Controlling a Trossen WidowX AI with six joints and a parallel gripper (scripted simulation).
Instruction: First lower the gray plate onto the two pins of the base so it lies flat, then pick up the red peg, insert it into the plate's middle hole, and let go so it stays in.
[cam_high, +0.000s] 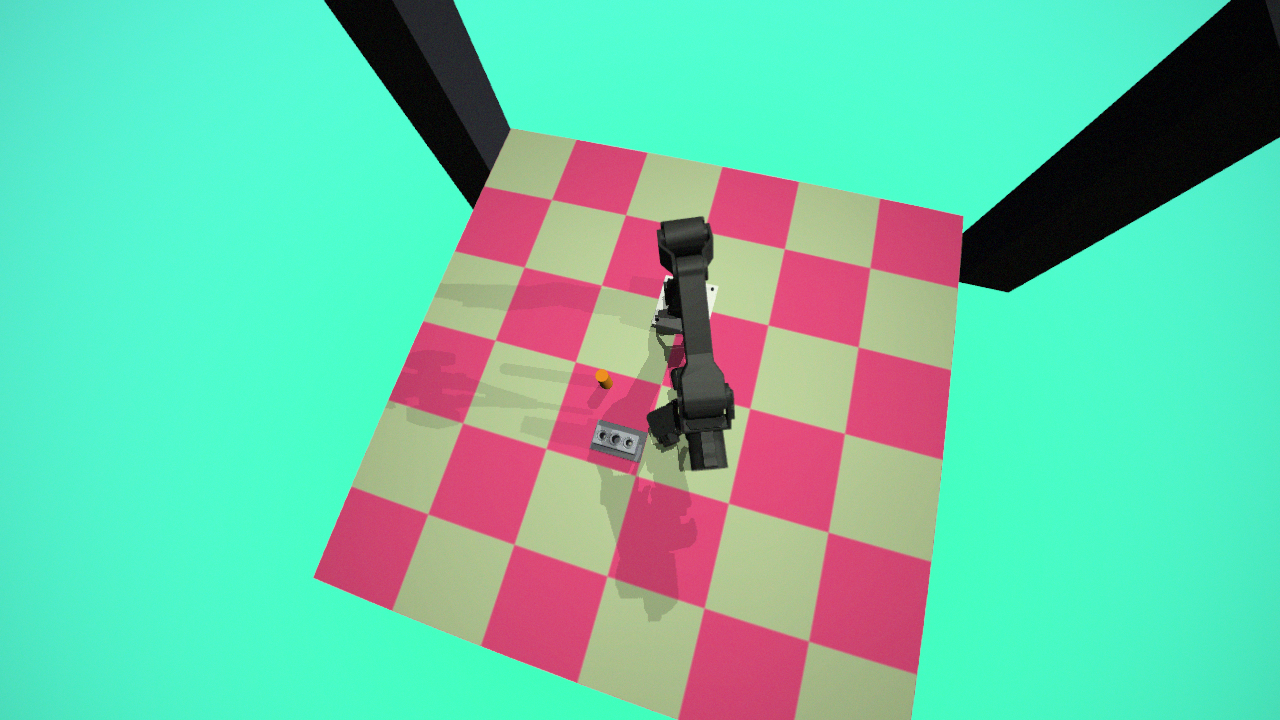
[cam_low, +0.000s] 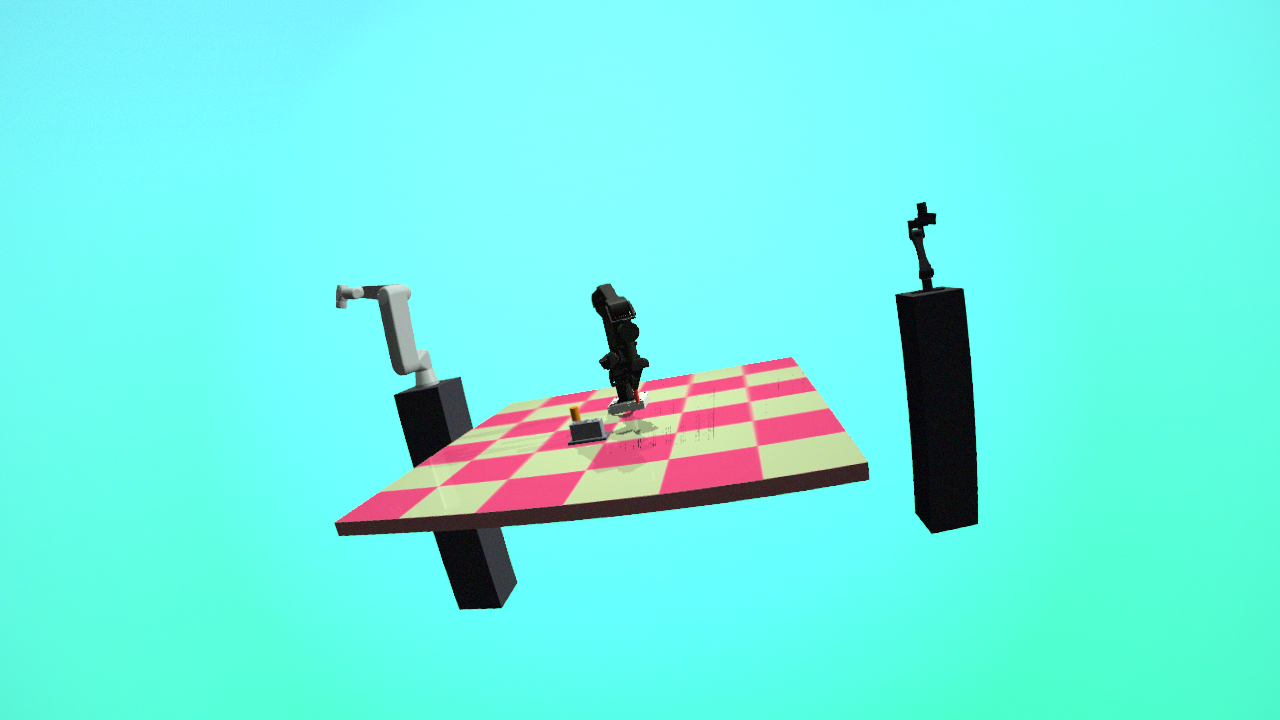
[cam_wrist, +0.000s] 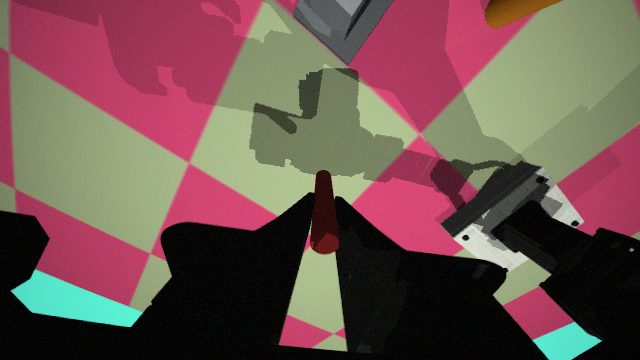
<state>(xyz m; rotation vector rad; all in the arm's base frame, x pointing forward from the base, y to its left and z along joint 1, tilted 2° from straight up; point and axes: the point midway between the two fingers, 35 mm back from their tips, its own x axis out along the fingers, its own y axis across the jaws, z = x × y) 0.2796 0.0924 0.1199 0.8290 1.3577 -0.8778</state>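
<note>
The gray plate is 70 mm ahead of my gripper tip, 160 mm to the right of it and 70 mm below it. From my gripper tip the other things lie so: red peg right at my gripper tip; orange peg 50 mm behind, 220 mm to the right, 70 mm below; base 70 mm ahead, 160 mm to the right, 110 mm below.
</note>
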